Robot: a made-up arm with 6 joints. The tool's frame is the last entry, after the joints.
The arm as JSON. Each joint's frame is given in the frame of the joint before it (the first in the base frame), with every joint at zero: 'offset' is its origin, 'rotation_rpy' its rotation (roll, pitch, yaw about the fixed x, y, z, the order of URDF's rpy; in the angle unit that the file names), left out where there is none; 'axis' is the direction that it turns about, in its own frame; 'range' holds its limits. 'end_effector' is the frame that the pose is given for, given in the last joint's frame.
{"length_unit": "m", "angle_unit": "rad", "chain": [
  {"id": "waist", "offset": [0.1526, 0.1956, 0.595], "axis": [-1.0, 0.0, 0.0], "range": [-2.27, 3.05]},
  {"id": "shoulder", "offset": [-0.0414, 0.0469, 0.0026], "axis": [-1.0, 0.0, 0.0], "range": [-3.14, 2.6]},
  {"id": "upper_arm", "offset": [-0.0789, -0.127, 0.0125], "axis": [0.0, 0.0, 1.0], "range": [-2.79, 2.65]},
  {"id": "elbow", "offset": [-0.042, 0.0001, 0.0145], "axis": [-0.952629, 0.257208, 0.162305], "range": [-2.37, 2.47]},
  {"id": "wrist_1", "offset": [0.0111, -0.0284, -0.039], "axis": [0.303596, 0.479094, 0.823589], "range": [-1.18, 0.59]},
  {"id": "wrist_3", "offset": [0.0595, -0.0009, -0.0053], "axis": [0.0, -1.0, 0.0], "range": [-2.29, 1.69]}
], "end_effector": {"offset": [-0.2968, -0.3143, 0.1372], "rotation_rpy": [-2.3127, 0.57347, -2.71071]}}
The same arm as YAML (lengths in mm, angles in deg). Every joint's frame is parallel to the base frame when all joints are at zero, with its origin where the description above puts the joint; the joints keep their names.
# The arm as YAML. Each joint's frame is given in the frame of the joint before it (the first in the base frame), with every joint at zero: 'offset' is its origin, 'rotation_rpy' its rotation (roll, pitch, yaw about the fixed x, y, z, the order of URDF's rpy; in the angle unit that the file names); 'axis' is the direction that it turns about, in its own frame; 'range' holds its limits. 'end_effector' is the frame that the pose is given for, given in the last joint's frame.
length_unit: mm
angle_unit: deg
chain:
  - id: waist
    offset: [152.6, 195.6, 595.0]
    rotation_rpy: [0.0, 0.0, 0.0]
    axis: "-x"
    range: [-130.06, 174.75]
  - id: shoulder
    offset: [-41.4, 46.9, 2.6]
    rotation_rpy: [0.0, 0.0, 0.0]
    axis: "-x"
    range: [-179.91, 148.97]
  - id: upper_arm
    offset: [-78.9, -127.0, 12.5]
    rotation_rpy: [0.0, 0.0, 0.0]
    axis: "+z"
    range: [-159.86, 151.83]
  - id: elbow
    offset: [-42.0, 0.1, 14.5]
    rotation_rpy: [0.0, 0.0, 0.0]
    axis: [-0.952629, 0.257208, 0.162305]
    range: [-135.79, 141.52]
  - id: wrist_1
    offset: [11.1, -28.4, -39.0]
    rotation_rpy: [0.0, 0.0, 0.0]
    axis: [0.303596, 0.479094, 0.823589]
    range: [-67.61, 33.8]
  - id: wrist_3
    offset: [59.5, -0.9, -5.3]
    rotation_rpy: [0.0, 0.0, 0.0]
    axis: "-y"
    range: [-131.21, 96.83]
end_effector:
  offset: [-296.8, -314.3, 137.2]
  rotation_rpy: [-132.51, 32.86, -155.31]

